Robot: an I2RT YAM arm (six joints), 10 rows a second.
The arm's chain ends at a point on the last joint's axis. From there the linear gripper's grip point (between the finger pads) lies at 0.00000 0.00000 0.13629 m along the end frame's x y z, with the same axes.
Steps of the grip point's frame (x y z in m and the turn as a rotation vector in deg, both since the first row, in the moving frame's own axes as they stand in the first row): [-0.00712, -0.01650, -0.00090, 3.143, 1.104, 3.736]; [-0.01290, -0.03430, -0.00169, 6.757, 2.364, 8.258]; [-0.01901, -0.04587, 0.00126, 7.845, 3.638, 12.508]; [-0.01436, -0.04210, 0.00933, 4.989, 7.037, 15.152]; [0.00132, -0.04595, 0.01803, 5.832, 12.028, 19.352]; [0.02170, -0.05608, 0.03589, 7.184, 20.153, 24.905]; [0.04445, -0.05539, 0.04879, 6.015, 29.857, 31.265]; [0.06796, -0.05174, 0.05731, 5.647, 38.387, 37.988]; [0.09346, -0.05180, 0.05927, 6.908, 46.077, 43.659]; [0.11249, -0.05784, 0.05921, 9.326, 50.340, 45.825]
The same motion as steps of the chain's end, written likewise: [-0.00999, -0.00912, -0.00067, 3.143, 1.104, 3.736]; [-0.01964, -0.01873, -0.00063, 6.757, 2.364, 8.258]; [-0.02959, -0.02837, 0.00280, 7.845, 3.638, 12.508]; [-0.03240, -0.03261, 0.01086, 4.989, 7.037, 15.152]; [-0.02880, -0.03723, 0.02169, 5.832, 12.028, 19.352]; [-0.02727, -0.05005, 0.04513, 7.184, 20.153, 24.905]; [-0.02362, -0.06088, 0.06713, 6.015, 29.857, 31.265]; [-0.01441, -0.06830, 0.08629, 5.647, 38.387, 37.988]; [-0.00046, -0.07618, 0.09986, 6.908, 46.077, 43.659]; [0.01159, -0.08302, 0.10740, 9.326, 50.340, 45.825]
